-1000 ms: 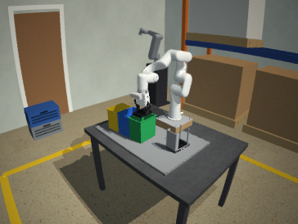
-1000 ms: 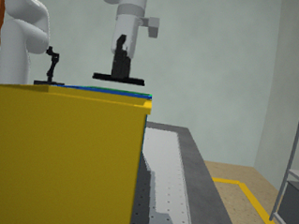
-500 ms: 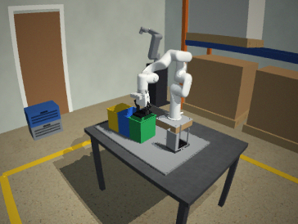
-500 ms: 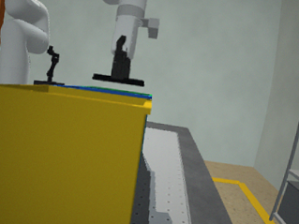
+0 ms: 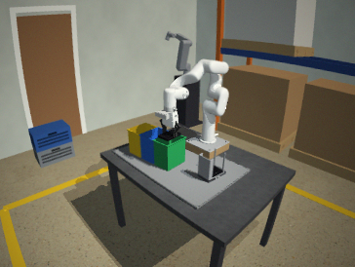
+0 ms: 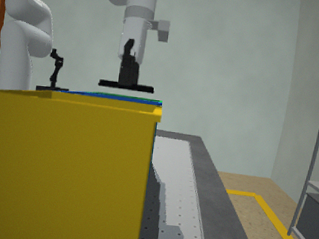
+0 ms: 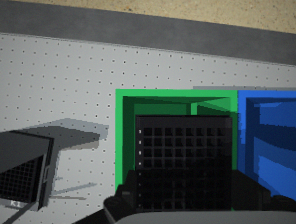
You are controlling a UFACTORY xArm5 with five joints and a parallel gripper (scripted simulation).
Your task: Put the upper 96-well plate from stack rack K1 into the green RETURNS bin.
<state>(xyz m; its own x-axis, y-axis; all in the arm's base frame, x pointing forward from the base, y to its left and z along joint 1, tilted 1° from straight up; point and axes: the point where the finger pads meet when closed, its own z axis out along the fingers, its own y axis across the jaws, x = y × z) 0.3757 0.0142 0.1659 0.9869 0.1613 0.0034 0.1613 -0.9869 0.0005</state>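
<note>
Right now my hand is 130 mm above the green bin. Also, from my hand: yellow bin (260 mm to the right, 130 mm below, 40 mm ahead); then blue bin (130 mm to the right, 130 mm below, 20 mm ahead); then black 96-well plate (10 mm below).
</note>
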